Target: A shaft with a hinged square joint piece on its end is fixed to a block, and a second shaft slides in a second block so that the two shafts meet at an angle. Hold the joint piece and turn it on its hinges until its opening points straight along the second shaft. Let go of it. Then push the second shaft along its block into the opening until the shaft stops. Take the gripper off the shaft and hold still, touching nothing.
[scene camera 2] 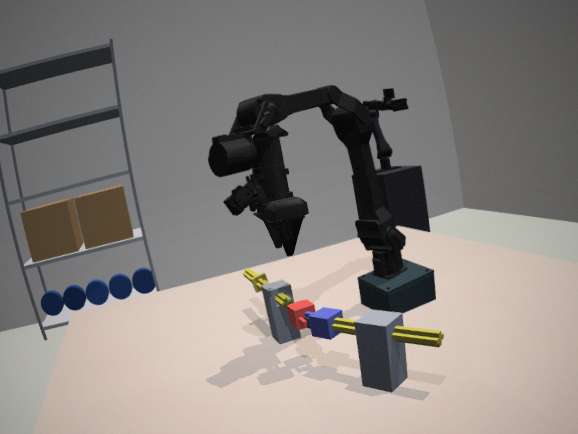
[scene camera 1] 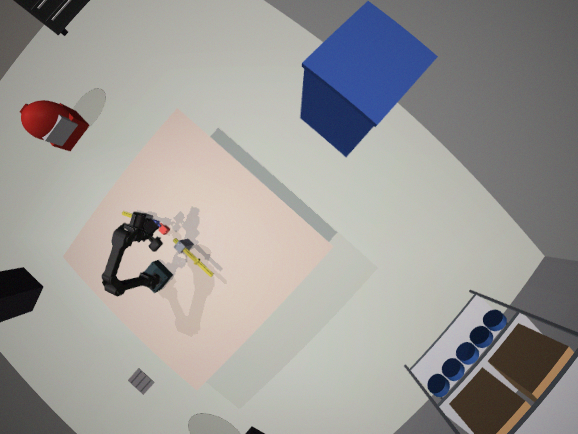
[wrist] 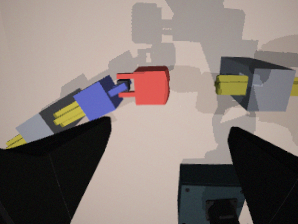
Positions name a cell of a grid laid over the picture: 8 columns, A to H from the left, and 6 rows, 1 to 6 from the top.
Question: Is the gripper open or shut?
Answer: Open.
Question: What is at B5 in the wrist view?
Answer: The gripper.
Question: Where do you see a red square joint piece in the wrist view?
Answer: At E3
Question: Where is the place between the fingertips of the gripper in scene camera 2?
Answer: At D4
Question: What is the gripper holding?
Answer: Nothing.
